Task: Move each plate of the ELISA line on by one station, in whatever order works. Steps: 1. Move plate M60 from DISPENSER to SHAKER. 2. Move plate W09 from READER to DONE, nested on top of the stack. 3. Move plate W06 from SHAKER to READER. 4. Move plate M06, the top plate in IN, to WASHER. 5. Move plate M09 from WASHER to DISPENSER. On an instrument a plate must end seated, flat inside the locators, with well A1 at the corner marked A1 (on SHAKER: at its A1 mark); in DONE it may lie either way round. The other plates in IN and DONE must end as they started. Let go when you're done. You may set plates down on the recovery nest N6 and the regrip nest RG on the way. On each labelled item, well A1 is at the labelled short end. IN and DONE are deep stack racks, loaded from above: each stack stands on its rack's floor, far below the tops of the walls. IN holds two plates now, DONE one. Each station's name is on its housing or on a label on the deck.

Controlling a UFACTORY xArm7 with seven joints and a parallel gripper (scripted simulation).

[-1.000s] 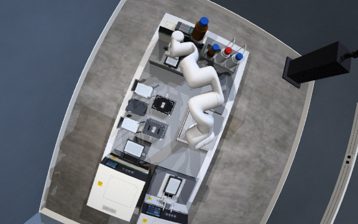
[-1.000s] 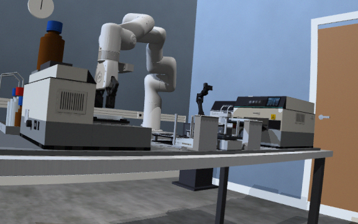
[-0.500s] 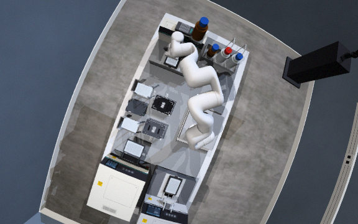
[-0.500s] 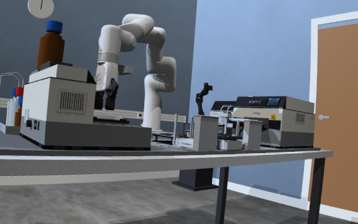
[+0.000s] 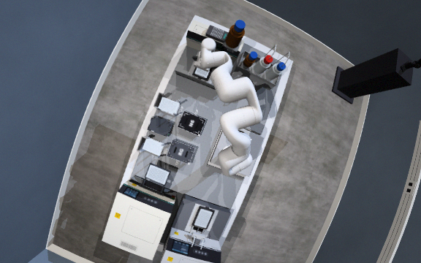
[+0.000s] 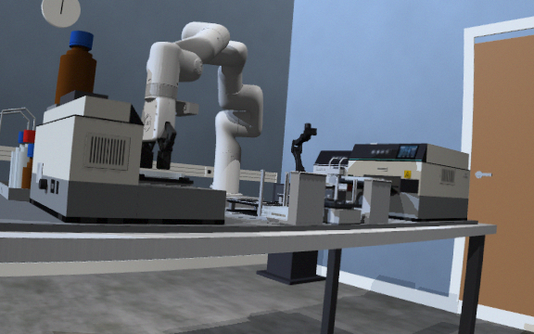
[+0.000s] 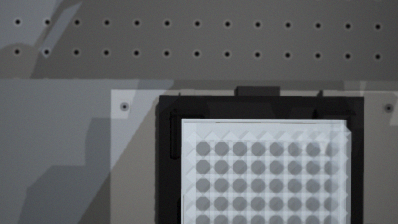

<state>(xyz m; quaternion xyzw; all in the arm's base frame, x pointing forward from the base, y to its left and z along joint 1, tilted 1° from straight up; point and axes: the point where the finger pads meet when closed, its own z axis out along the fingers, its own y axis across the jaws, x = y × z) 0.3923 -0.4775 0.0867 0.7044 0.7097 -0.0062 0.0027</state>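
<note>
My hand is 2 cm above the plate M60. The rest, counted from my hand: black nest N6 (38 cm to the left, 8 cm below, 7 cm behind); then brown bottle (18 cm to the right, 17 cm above, 11 cm behind); then grey regrip nest RG (58 cm to the left, 7 cm behind, 6 cm below).
</note>
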